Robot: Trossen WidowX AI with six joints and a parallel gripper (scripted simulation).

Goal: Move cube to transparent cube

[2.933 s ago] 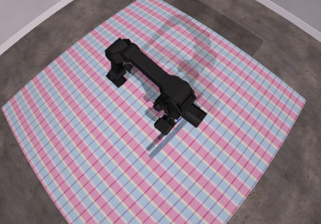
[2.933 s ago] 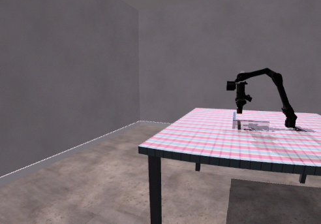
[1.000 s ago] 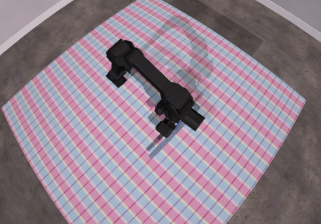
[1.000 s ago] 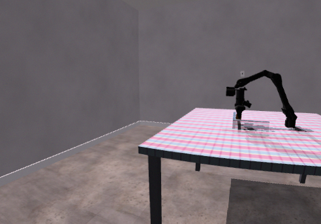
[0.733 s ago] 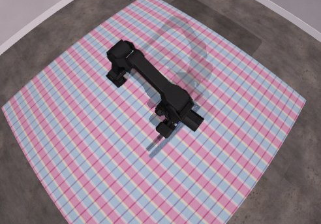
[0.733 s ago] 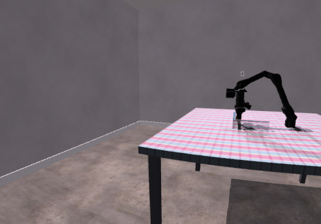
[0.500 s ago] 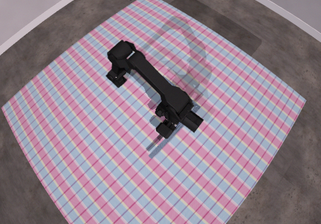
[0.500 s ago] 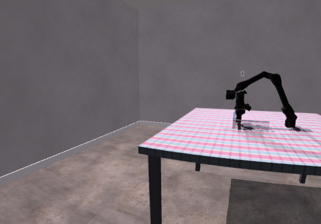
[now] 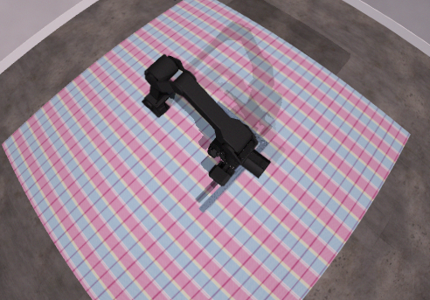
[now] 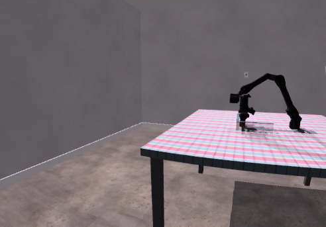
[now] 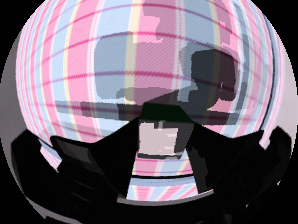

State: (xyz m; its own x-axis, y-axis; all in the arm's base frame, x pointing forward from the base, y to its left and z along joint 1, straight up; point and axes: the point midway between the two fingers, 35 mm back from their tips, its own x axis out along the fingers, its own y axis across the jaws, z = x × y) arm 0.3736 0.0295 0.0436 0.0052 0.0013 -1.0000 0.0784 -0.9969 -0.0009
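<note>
The transparent cube is 2 cm below my hand and 1 cm ahead of it.
</note>
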